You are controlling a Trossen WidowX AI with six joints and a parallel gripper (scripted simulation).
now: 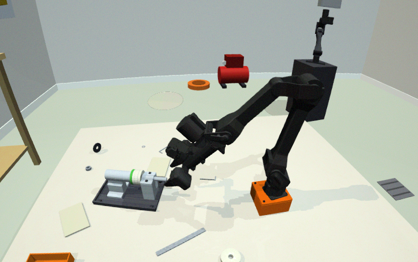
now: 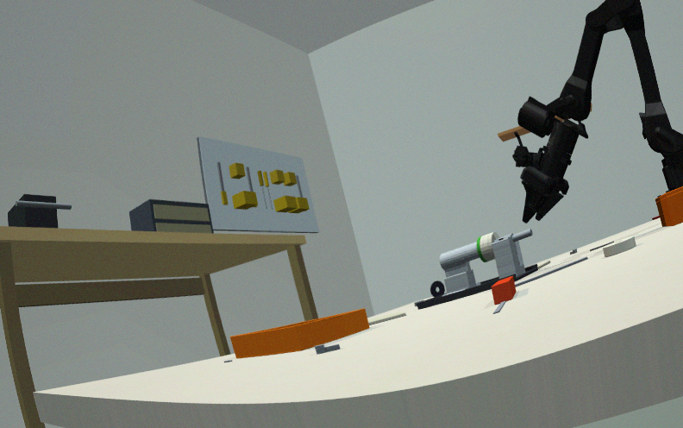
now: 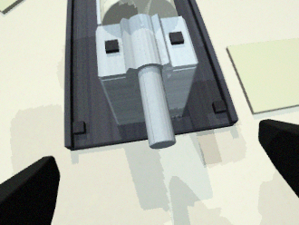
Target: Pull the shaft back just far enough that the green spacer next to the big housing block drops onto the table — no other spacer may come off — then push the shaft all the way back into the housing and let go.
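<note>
The pale spacer lies 90 mm ahead of my gripper tip, 40 mm to the right of it and 20 mm below it. Round my gripper tip: grey bar: 190 mm to the left, 100 mm below; green spacer: 110 mm ahead, 50 mm to the right, 20 mm below; shaft: 90 mm ahead, 40 mm to the right, 20 mm below.
</note>
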